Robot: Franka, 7 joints.
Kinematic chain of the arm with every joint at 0, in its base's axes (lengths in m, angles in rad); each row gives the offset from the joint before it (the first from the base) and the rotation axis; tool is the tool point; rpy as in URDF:
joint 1: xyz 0 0 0.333 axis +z
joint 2: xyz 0 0 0 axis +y
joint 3: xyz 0 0 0.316 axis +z
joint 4: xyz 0.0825 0 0 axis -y
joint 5: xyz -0.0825 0 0.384 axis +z
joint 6: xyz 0 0 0 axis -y
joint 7: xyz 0.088 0 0 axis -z
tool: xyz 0 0 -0.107 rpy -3.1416 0 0
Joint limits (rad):
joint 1: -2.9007..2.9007
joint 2: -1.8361..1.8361
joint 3: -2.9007..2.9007
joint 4: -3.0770..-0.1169
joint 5: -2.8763..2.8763
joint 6: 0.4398..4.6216
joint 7: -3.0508..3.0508
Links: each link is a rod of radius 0.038 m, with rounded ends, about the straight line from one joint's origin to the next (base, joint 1, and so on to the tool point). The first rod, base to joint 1, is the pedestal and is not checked.
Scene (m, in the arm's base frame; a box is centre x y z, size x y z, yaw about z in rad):
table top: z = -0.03
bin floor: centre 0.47 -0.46 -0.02 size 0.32 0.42 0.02 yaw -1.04
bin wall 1: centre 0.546 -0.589 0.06 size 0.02 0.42 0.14 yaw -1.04
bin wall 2: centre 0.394 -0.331 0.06 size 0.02 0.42 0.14 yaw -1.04
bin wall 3: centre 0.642 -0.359 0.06 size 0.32 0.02 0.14 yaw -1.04
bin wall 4: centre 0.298 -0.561 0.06 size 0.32 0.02 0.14 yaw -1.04
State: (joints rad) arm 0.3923 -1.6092 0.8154 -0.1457 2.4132 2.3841 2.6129
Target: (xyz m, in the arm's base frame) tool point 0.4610 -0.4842 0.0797
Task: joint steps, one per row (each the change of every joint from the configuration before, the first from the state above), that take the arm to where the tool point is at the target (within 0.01 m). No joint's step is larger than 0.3 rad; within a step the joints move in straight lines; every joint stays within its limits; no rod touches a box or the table.
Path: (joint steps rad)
1: -0.1254 0.2830 -0.0961 -0.1559 0.0012 0.0317 0.0000
2: -0.1255 0.2830 -0.0960 -0.1558 0.0013 0.0316 0.0000
3: -0.1254 0.2830 -0.0961 -0.1559 0.0012 0.0317 0.0000
4: -0.1255 0.2830 -0.0960 -0.1559 0.0013 0.0316 0.0000
5: -0.1254 0.2830 -0.0961 -0.1558 0.0012 0.0317 0.0000
6: -0.1254 0.2830 -0.0961 -0.1559 0.0013 0.0316 0.0000
7: -0.1255 0.2830 -0.0960 -0.1559 0.0012 0.0317 0.0000
8: -0.1254 0.2830 -0.0961 -0.1558 0.0013 0.0316 0.0000
9: -0.1254 0.2829 -0.0961 -0.1559 0.0012 0.0317 0.0000

